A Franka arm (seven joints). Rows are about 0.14 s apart.
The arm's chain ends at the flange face. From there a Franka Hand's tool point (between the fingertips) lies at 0.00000 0.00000 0.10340 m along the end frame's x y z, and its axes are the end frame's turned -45 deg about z.
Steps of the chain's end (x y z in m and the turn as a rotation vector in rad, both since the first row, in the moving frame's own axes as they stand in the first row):
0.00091 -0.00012 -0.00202 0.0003 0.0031 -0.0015
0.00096 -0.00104 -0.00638 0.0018 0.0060 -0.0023
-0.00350 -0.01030 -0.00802 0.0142 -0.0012 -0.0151
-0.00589 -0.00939 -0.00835 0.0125 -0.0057 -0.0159
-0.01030 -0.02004 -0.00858 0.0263 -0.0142 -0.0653
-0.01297 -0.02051 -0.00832 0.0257 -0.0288 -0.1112
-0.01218 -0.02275 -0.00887 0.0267 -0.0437 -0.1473
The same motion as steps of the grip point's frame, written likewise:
0.00098 0.00076 -0.00202 -0.0020 0.0024 -0.0015
0.00198 0.00025 -0.00638 -0.0030 0.0055 -0.0023
0.00575 -0.01089 -0.00803 0.0109 0.0092 -0.0151
0.00296 -0.01214 -0.00836 0.0129 0.0048 -0.0159
0.00767 -0.02444 -0.00863 0.0286 0.0086 -0.0653
0.00488 -0.02764 -0.00840 0.0385 -0.0022 -0.1112
0.00586 -0.02973 -0.00901 0.0498 -0.0120 -0.1473

